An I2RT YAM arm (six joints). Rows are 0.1 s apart.
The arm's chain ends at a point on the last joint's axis. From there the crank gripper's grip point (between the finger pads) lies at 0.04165 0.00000 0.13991 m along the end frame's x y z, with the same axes.
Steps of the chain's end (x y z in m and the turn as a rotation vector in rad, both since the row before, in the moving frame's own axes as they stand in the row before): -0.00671 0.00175 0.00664 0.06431 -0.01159 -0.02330; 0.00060 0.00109 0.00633 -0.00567 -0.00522 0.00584; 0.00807 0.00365 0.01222 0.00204 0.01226 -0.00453; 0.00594 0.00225 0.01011 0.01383 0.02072 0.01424; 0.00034 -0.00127 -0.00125 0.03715 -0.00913 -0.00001; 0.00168 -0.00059 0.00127 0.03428 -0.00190 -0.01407; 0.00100 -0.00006 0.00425 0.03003 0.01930 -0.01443; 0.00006 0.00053 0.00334 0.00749 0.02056 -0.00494; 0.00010 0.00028 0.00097 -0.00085 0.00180 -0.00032; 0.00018 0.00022 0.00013 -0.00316 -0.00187 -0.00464
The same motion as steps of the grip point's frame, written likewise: -0.00845 -0.00821 0.00679 0.06431 -0.01159 -0.02330; -0.00013 0.00212 0.00654 -0.00567 -0.00522 0.00584; 0.00978 0.00317 0.01170 0.00204 0.01226 -0.00453; 0.00884 0.00093 0.00921 0.01383 0.02072 0.01424; -0.00094 -0.00647 -0.00097 0.03715 -0.00913 -0.00001; 0.00138 -0.00597 0.00126 0.03428 -0.00190 -0.01407; 0.00366 -0.00487 0.00335 0.03003 0.01930 -0.01443; 0.00292 -0.00073 0.00245 0.00749 0.02056 -0.00494; 0.00035 0.00039 0.00089 -0.00085 0.00180 -0.00032; -0.00008 0.00047 0.00021 -0.00316 -0.00187 -0.00464
